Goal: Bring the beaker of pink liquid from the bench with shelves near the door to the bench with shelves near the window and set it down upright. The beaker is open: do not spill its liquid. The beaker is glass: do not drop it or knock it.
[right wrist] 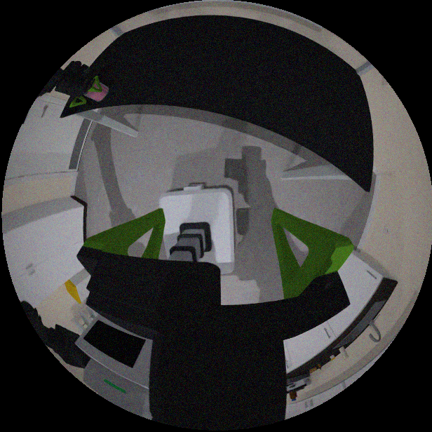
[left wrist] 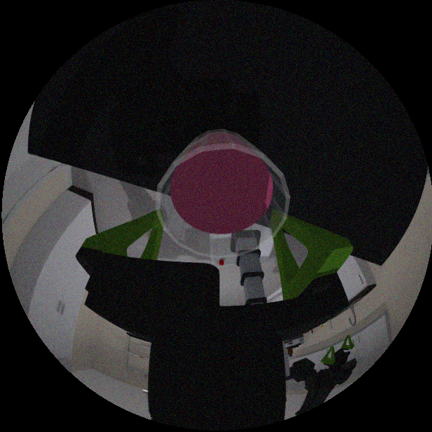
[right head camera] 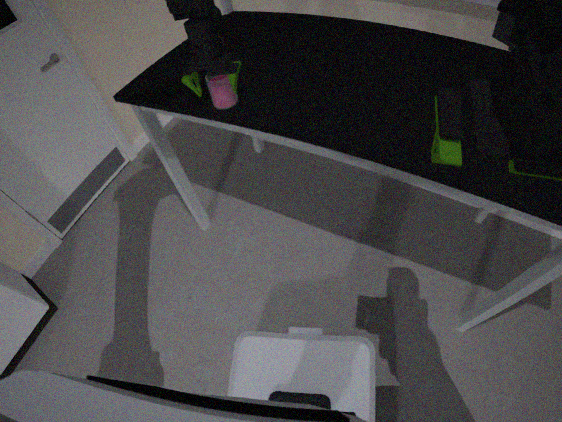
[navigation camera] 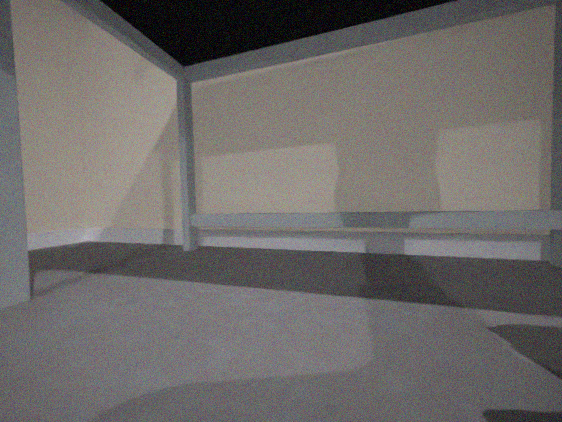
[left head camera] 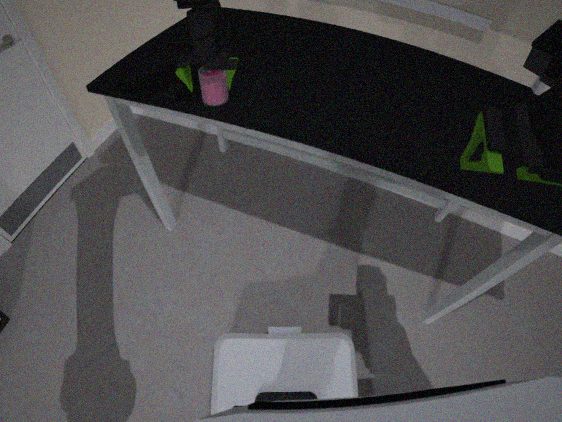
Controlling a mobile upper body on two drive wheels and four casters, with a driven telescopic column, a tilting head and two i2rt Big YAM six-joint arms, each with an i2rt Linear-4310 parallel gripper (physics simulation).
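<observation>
The glass beaker of pink liquid (left head camera: 215,92) (right head camera: 223,95) (left wrist: 220,190) (right wrist: 101,93) stands upright on the black bench top (left head camera: 325,90) (right head camera: 325,90) (right wrist: 225,65), near its front edge and left corner. My left gripper (left head camera: 211,86) (right head camera: 217,91) (left wrist: 216,214) is open behind the beaker, with its green fingertips to either side of the glass; the beaker's rim overlaps both tips in the left wrist view. Whether they touch it I cannot tell. My right gripper (left head camera: 510,171) (right head camera: 485,168) (right wrist: 217,214) is open and holds nothing, toward the bench's right end.
A white door (left head camera: 35,110) (right head camera: 60,130) is at the left. Pale bench legs (left head camera: 145,165) (right head camera: 172,167) stand below the top. My white base (left head camera: 320,367) (right head camera: 332,365) is at the bottom. A white cabinet (right head camera: 20,315) stands at the lower left. Crossbars (navigation camera: 280,220) run under the bench.
</observation>
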